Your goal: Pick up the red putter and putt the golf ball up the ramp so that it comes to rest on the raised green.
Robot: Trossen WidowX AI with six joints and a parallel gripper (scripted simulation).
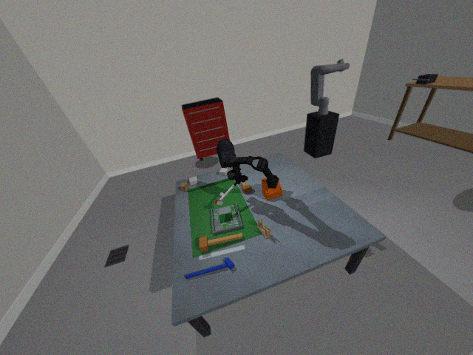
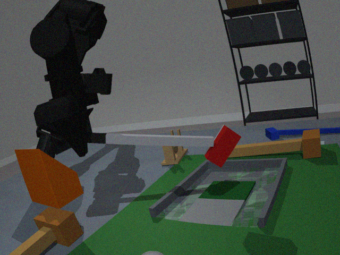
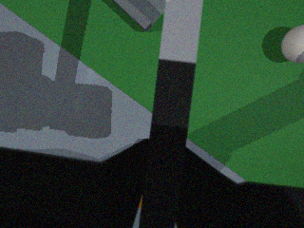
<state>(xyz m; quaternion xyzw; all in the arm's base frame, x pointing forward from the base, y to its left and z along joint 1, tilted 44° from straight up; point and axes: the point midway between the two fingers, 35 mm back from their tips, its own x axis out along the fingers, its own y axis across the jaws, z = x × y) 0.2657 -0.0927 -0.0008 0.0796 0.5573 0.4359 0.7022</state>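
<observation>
My gripper tip is now 10 cm short of the red putter and 7 cm to the right of it. The rest, counted from my gripper tip: white golf ball: 15 cm ahead, 13 cm below, 8 cm to the right; blue mallet: 55 cm to the left, 34 cm ahead, 14 cm below.
</observation>
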